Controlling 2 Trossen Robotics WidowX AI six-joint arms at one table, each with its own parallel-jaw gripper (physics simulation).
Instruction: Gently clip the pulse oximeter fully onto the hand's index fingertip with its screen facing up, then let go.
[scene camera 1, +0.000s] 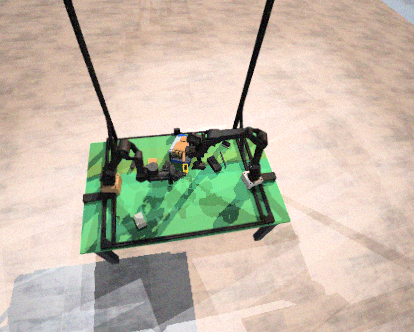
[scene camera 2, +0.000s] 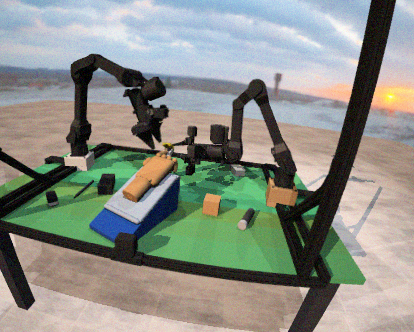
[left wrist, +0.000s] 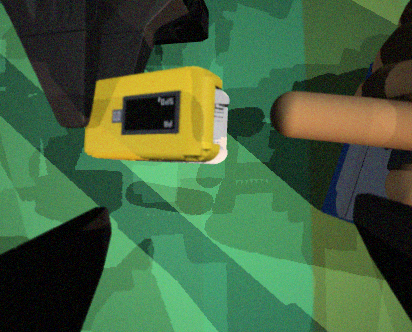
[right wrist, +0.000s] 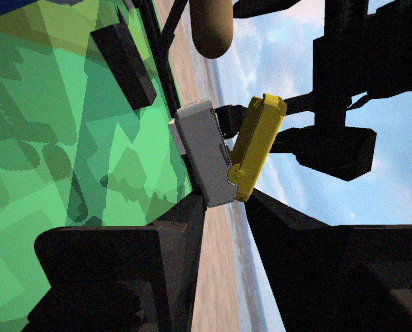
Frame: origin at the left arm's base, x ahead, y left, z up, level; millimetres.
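Where they show: left gripper, fingertip midpoint: (scene camera 1: 190, 163) (scene camera 2: 157, 145) (left wrist: 232, 213) (right wrist: 243, 90); right gripper, fingertip midpoint: (scene camera 1: 186, 174) (scene camera 2: 169, 149) (left wrist: 94, 131) (right wrist: 223, 192); left arm's base at its link origin: (scene camera 1: 252, 176) (scene camera 2: 79, 154); right arm's base at its link origin: (scene camera 1: 109, 181) (scene camera 2: 283, 184).
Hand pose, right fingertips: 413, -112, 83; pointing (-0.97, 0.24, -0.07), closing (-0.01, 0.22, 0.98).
Note:
Each offset is from my right fingertips to the top centre of the thing, as dx, dy, dz. "*": to the spot under its first point.
The yellow pulse oximeter {-5, -32, +40} (left wrist: 152, 113) (right wrist: 255, 145) (scene camera 2: 167, 145) (scene camera 1: 185, 168) has a grey lower jaw (right wrist: 205, 151), and its black screen faces up in the left wrist view. My right gripper (right wrist: 223, 192) (scene camera 2: 173, 145) (scene camera 1: 180, 172) is shut on its hinge end, so the jaws gape toward the hand. The tan hand (scene camera 2: 153, 171) (scene camera 1: 180, 149) lies on a grey pad on a blue wedge {* -115, -347, -107} (scene camera 2: 120, 224). Its index fingertip (left wrist: 290, 115) (right wrist: 211, 29) is a short gap from the oximeter's mouth, not inside it. My left gripper (scene camera 2: 151, 141) (left wrist: 232, 213) (scene camera 1: 196, 161) is open and empty, hovering above the fingertip and oximeter.
An orange cube {+152, -212, -91} (scene camera 2: 211, 204) (scene camera 1: 152, 161), a dark cylinder {+258, -272, -114} (scene camera 2: 246, 219) and a grey block {+323, +129, -111} (scene camera 2: 238, 170) (scene camera 1: 140, 220) lie on the green table. A black block {-230, -80, -106} (scene camera 2: 106, 183) (scene camera 1: 213, 163), a pen {-310, -107, -132} (scene camera 2: 84, 188) and a small black device {-381, -208, -109} (scene camera 2: 51, 198) lie near the left arm's base. Black rails frame the table.

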